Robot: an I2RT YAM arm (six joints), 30 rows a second.
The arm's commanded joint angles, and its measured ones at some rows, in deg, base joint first. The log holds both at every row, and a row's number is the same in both.
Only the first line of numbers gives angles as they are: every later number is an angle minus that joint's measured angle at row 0.
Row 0, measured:
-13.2, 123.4, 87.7, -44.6, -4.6, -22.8
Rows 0 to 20, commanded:
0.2, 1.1, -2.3, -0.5, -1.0, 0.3
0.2, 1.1, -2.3, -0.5, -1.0, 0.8
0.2, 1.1, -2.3, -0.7, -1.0, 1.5
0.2, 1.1, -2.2, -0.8, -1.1, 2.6
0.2, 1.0, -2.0, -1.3, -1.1, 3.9
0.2, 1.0, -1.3, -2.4, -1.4, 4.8
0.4, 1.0, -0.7, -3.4, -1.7, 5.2
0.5, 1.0, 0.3, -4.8, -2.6, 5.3
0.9, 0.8, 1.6, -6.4, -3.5, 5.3
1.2, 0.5, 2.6, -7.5, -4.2, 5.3
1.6, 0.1, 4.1, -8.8, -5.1, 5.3
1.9, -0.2, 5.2, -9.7, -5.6, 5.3
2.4, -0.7, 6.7, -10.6, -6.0, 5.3
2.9, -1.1, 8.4, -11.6, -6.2, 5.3
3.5, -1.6, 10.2, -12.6, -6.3, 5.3
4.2, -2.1, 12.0, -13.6, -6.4, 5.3
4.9, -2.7, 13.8, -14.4, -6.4, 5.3
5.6, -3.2, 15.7, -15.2, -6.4, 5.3
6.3, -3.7, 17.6, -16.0, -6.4, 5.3
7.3, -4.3, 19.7, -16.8, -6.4, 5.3
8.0, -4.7, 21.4, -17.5, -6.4, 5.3
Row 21, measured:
5.6, -0.7, 16.4, -16.5, -4.8, 4.9
